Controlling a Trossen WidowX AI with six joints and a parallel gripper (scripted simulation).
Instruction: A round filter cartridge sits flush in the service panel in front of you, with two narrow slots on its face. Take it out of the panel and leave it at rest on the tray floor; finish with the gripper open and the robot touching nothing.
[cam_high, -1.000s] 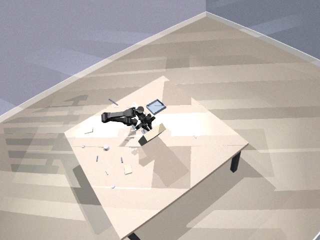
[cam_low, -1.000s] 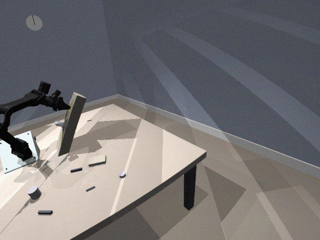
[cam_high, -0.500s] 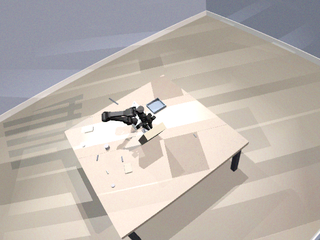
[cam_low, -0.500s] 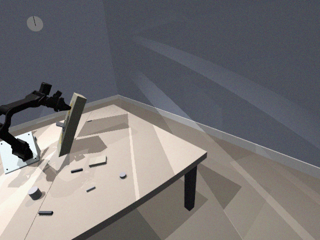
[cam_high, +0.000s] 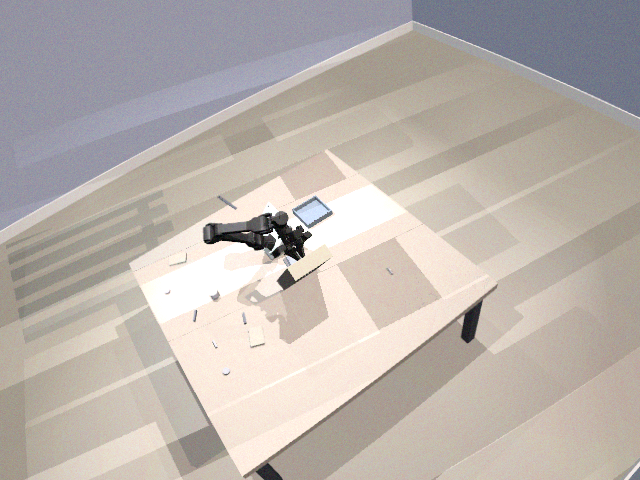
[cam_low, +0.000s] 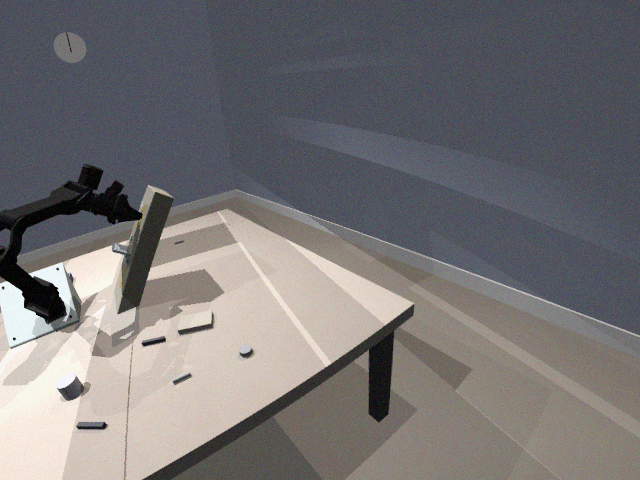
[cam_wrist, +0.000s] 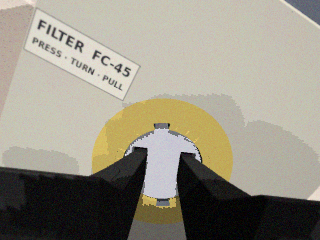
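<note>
Now: the round grey filter cartridge 1 cm ahead of my gripper tip and 1 cm below it. Round my gripper tip: tan service panel: 4 cm behind, 8 cm below; then blue-grey tray: 41 cm behind, 30 cm to the left, 23 cm below.
</note>
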